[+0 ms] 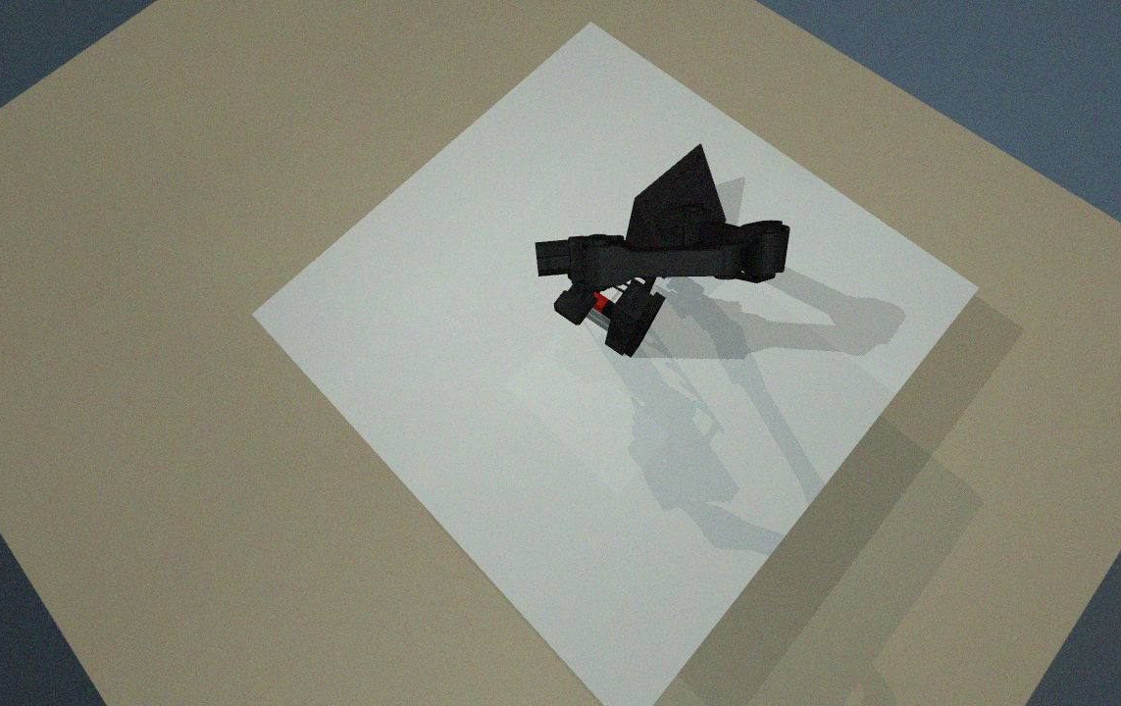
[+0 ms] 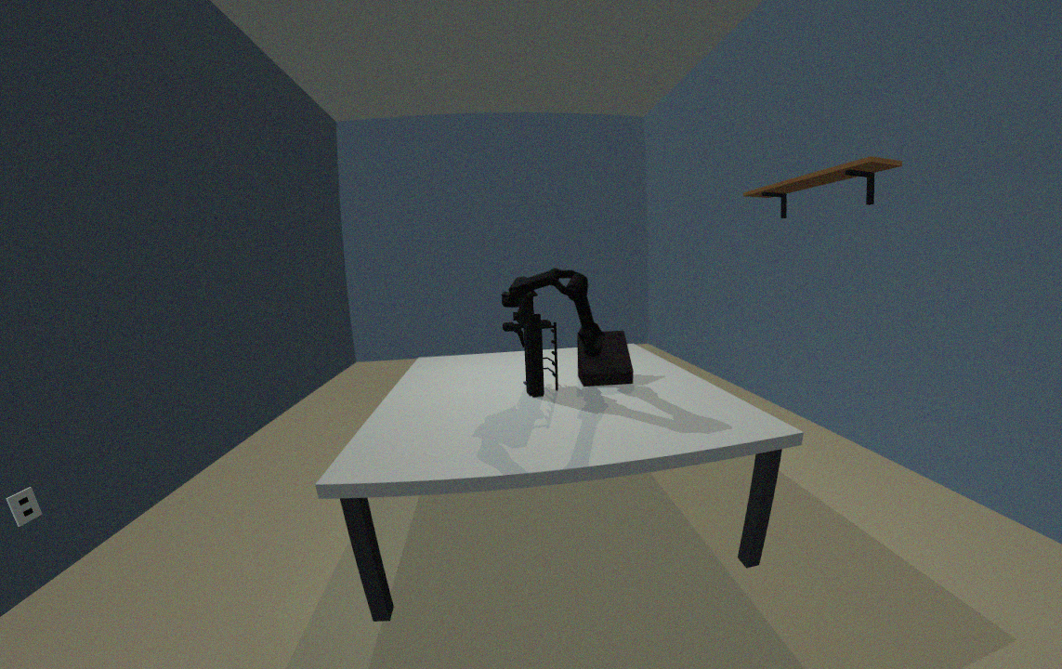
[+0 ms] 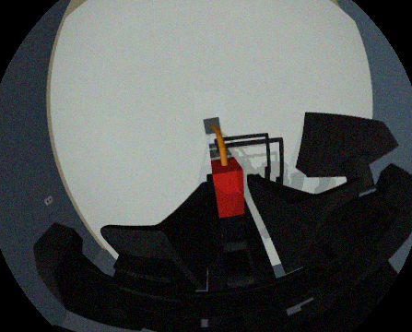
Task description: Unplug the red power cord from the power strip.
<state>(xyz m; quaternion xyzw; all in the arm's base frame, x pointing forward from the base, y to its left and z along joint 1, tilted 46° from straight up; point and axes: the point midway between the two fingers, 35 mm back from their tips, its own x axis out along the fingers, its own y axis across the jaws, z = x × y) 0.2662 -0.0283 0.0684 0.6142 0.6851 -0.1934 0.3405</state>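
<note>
The red plug is 10 mm behind my gripper tip, 30 mm to the left of it and 10 mm below it. The rest, counted from my gripper tip: dark upright column 30 mm behind, 120 mm to the left, 10 mm below.
</note>
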